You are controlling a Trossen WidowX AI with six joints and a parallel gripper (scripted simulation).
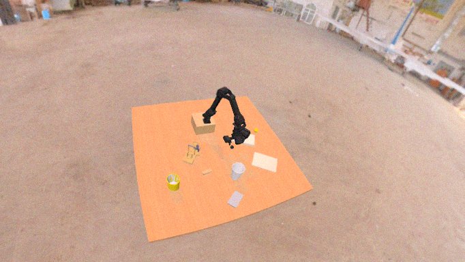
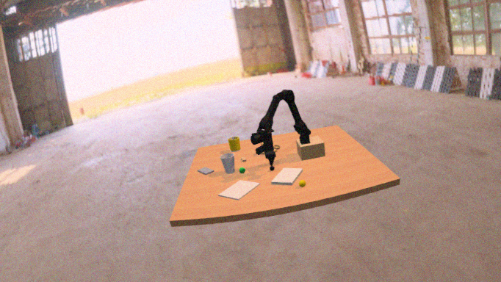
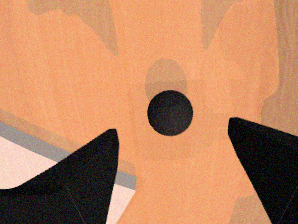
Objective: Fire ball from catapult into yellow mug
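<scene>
Now: the black ball 3 cm below my gripper tip. Round my gripper tip: grey cup (27 cm ahead, 7 cm to the right, 2 cm below); green ball (19 cm ahead, 3 cm to the right, 3 cm below); wooden catapult (32 cm to the right, 1 cm above).
</scene>
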